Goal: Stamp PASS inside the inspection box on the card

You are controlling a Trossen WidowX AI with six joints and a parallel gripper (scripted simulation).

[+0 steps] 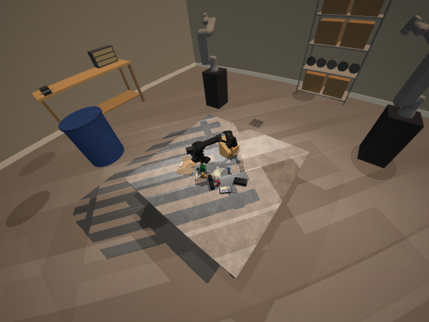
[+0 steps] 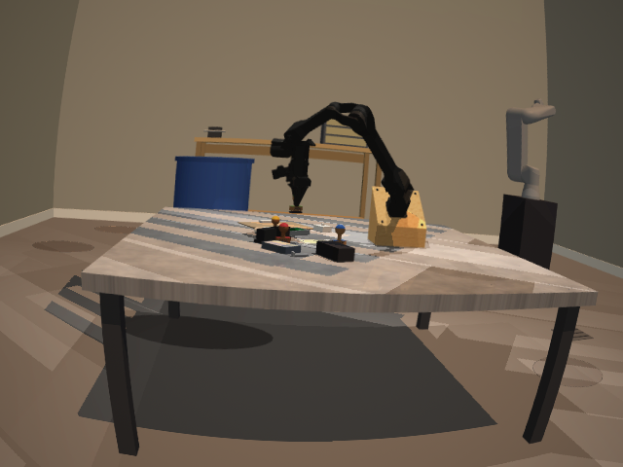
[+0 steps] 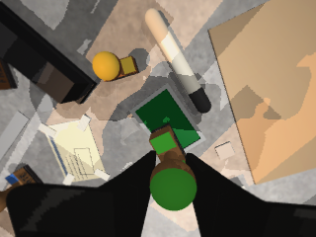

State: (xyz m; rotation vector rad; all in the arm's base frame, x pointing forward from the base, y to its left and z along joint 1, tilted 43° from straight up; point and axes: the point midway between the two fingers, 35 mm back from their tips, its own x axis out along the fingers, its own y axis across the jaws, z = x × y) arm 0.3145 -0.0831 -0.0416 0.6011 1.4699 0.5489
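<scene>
The green ink pad is 90 mm below my gripper tip. The rest, counted from my gripper tip: yellow-knobbed stamp 70 mm ahead, 60 mm to the left, 70 mm below; green-knobbed PASS stamp right at my gripper tip; cream card 50 mm behind, 140 mm to the left, 90 mm below.
</scene>
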